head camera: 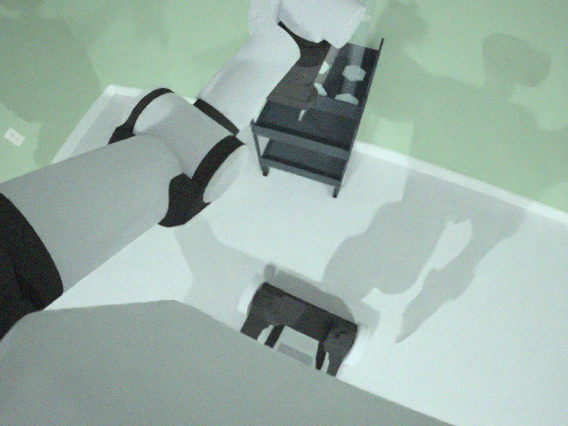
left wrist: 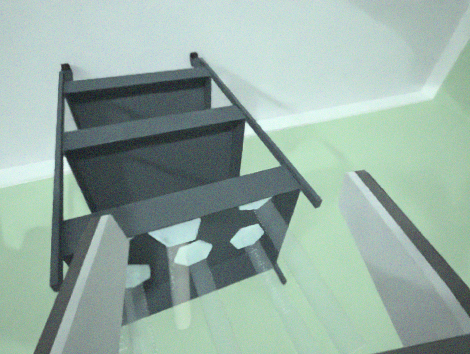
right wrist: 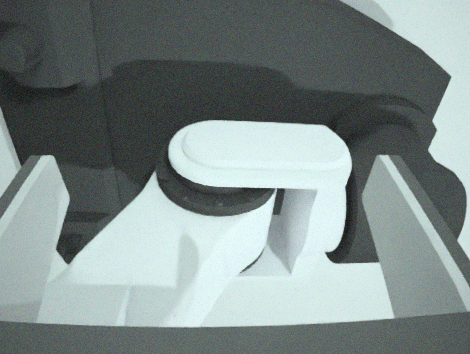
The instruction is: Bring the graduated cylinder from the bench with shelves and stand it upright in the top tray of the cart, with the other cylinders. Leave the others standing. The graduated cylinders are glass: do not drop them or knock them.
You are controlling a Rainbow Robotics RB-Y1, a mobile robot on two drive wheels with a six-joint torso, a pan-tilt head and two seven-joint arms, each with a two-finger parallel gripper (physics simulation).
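Frame: origin at the robot's base, x left, y back, z up, level; centimetres.
Where they show: left gripper, fingertip midpoint: (head camera: 279, 111) (left wrist: 231, 208); right gripper, fingertip midpoint: (right wrist: 216, 176); robot's base, origin of the base link: (head camera: 302, 319).
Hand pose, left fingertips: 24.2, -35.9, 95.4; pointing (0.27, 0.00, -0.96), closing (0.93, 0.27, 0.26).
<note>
Each offset is from my left fingertips to the top centre of the thing, as dx, dy, dz. "spot": to the spot under its first point.
The dark cart @(spot: +7.2, -29.5, -49.5) (head camera: 301, 138) (left wrist: 150, 129) has a top tray (left wrist: 210, 199) holding several clear graduated cylinders upright on pale hexagonal feet. One cylinder (left wrist: 194, 252) (head camera: 354, 73) is clear; another @(+5.0, -50.0, -17.4) (left wrist: 179, 287) looks beige and more opaque. Two more feet @(spot: +24.2, -48.9, -27.7) (left wrist: 247, 236) (left wrist: 255, 204) show at the tray's right in the left wrist view. My left gripper (left wrist: 231, 208) (head camera: 301, 99) is open and empty, above the cart; its left finger hides part of the tray. My right gripper (right wrist: 216, 176) is open and empty. I cannot tell which cylinder came from the bench; the bench with shelves does not show.
The cart's lower shelves (left wrist: 165, 167) (head camera: 305, 159) hold nothing visible. A thin upright post (head camera: 371, 75) (left wrist: 270, 142) stands at the cart's side. Green wall (head camera: 450, 100) lies behind it. White parts of my own body (right wrist: 260, 147) show beyond the right fingers.
</note>
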